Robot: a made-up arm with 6 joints.
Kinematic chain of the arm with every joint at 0, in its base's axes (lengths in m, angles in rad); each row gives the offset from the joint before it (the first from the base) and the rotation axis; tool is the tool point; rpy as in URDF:
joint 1: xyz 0 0 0.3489 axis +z
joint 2: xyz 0 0 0 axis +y
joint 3: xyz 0.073 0 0.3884 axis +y
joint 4: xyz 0.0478 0 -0.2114 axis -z
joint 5: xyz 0 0 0 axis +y
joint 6: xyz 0.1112 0 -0.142 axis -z
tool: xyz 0 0 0 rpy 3.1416 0 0
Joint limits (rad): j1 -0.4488..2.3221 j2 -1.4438..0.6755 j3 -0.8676..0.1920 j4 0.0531..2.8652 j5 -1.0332..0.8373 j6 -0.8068..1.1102
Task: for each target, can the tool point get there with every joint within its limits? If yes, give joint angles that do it. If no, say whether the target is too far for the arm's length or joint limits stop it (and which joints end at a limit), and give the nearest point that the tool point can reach.
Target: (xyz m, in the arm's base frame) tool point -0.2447 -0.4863 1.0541
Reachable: no: too far | nearest point -0.1571 -0.3121 0.8015 | short by 0.319 m
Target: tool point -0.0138 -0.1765 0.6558
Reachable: yes | joints -0.1963 -0.7718 -0.3397 1.3561 -0.8334 0.8476
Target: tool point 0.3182 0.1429 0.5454
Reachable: yes | joints 0.8793 -0.0067 -0.6174 1.3371 -0.4065 -0.4527
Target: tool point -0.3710 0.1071 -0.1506
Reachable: no: joint limits stop it (at a limit: joint 1, joint 2, joint 5) | nearest point -0.2375 0.2109 0.2135 | short by 0.401 m
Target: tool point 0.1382 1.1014 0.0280
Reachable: no: too far | nearest point 0.0681 0.5424 0.3240 | short by 0.636 m
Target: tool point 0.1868 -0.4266 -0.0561
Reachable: no: joint limits stop it (at a limit: joint 1, joint 2) | nearest point 0.2528 -0.2340 0.2415 | short by 0.361 m
